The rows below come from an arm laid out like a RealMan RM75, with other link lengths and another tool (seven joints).
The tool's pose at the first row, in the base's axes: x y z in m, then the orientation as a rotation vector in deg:
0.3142, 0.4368, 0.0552, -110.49, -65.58, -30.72
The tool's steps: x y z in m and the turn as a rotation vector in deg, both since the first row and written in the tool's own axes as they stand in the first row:
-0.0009, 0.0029, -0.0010, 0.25, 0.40, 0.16
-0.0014, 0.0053, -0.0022, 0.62, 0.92, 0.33
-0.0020, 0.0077, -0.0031, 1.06, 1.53, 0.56
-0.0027, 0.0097, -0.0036, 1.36, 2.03, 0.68
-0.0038, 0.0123, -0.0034, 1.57, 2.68, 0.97
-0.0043, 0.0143, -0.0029, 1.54, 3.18, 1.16
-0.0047, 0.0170, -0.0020, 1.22, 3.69, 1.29
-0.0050, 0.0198, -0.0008, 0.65, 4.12, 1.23
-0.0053, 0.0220, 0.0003, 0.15, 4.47, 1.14
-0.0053, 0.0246, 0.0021, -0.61, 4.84, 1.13
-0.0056, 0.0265, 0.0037, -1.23, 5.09, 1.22
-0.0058, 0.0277, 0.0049, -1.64, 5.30, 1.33
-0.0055, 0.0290, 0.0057, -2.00, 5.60, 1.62
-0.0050, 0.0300, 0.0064, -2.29, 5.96, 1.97
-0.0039, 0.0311, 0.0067, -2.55, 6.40, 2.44
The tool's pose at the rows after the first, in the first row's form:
0.3163, 0.4348, 0.0539, -110.16, -65.18, -30.83
0.3182, 0.4329, 0.0532, -109.68, -64.70, -30.96
0.3200, 0.4312, 0.0523, -109.13, -64.11, -31.09
0.3214, 0.4300, 0.0513, -108.69, -63.70, -31.28
0.3231, 0.4289, 0.0493, -108.34, -63.01, -31.57
0.3246, 0.4285, 0.0478, -108.22, -62.50, -31.93
0.3267, 0.4283, 0.0458, -108.30, -62.02, -32.53
0.3289, 0.4284, 0.0437, -108.54, -61.77, -33.32
0.3306, 0.4286, 0.0419, -108.75, -61.60, -34.01
0.3328, 0.4294, 0.0398, -109.20, -61.31, -34.86
0.3342, 0.4300, 0.0378, -109.63, -61.01, -35.45
0.3351, 0.4306, 0.0365, -109.92, -60.73, -35.85
0.3363, 0.4311, 0.0357, -110.21, -60.21, -36.20
0.3374, 0.4316, 0.0352, -110.43, -59.60, -36.52
0.3389, 0.4322, 0.0353, -110.64, -58.81, -36.83

